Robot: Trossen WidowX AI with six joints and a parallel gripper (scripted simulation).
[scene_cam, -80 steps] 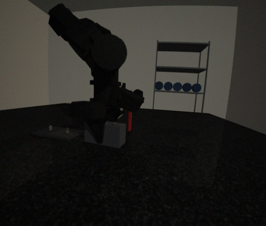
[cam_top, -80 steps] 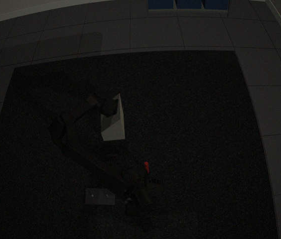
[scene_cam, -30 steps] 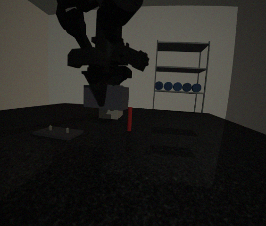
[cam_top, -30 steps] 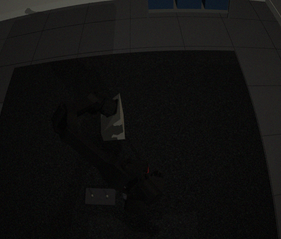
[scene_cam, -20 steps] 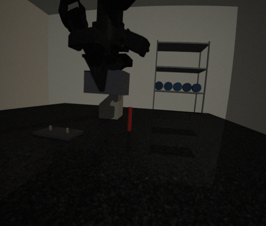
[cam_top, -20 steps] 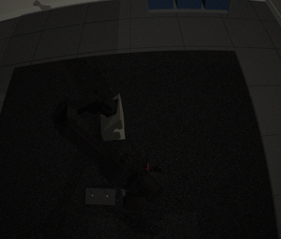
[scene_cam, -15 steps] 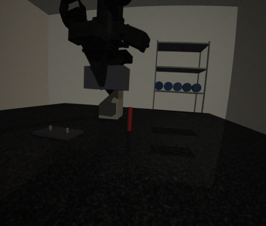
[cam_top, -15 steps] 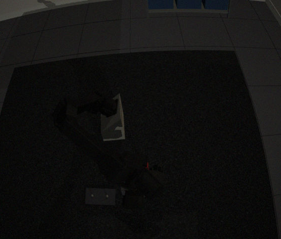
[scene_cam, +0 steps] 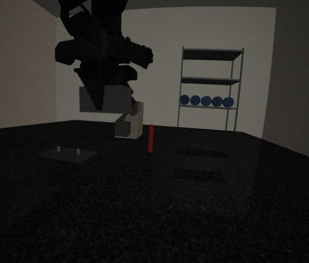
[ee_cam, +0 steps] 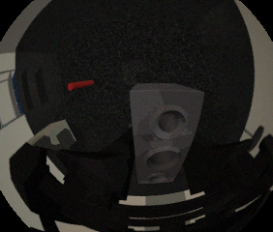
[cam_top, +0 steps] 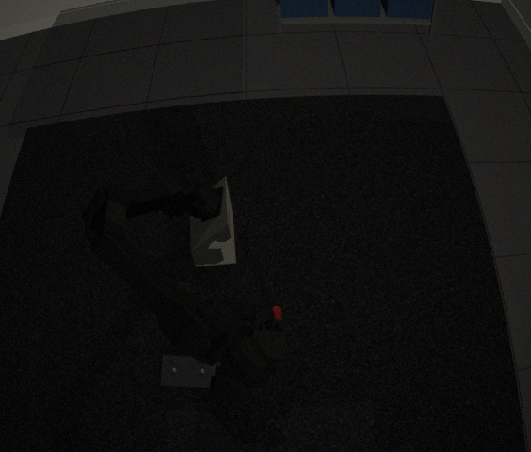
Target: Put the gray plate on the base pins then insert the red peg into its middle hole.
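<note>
The red peg lies 140 mm behind my gripper tip, 80 mm below it and 50 mm to the left of it. From my gripper tip the other things lie so: gray plate (30 mm above).
</note>
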